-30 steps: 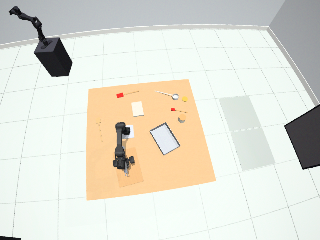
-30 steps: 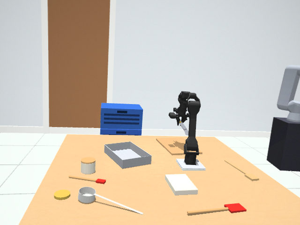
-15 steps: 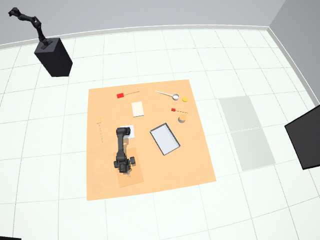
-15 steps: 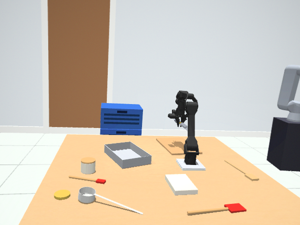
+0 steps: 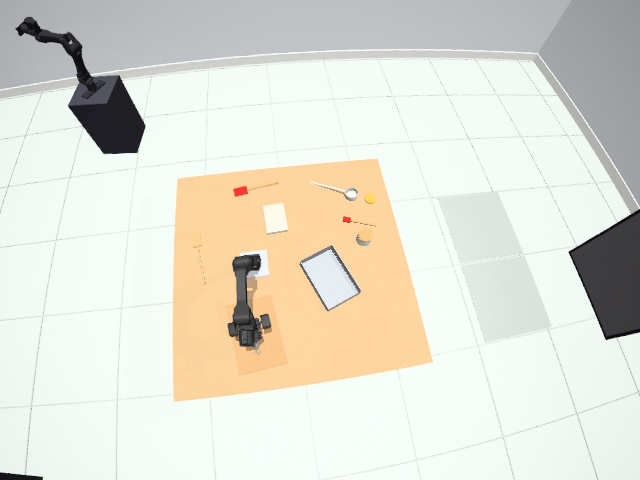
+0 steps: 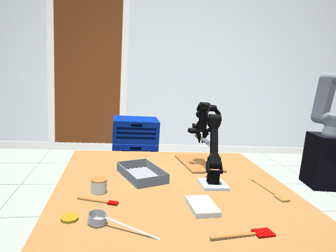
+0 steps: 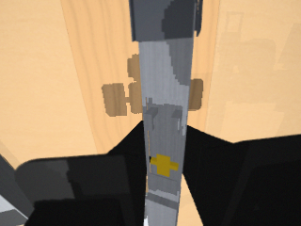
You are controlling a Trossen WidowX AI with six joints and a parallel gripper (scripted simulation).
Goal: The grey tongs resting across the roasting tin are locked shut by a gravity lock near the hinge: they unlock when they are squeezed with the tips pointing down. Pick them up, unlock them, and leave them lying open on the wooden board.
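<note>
The wooden board is 140 mm below my gripper tip. From my gripper tip the other things lie so: grey roasting tin 380 mm ahead, 290 mm to the left, 120 mm below; white block 80 mm ahead, 660 mm to the left, 140 mm below; lidded jar 590 mm ahead, 520 mm to the left, 120 mm below.
</note>
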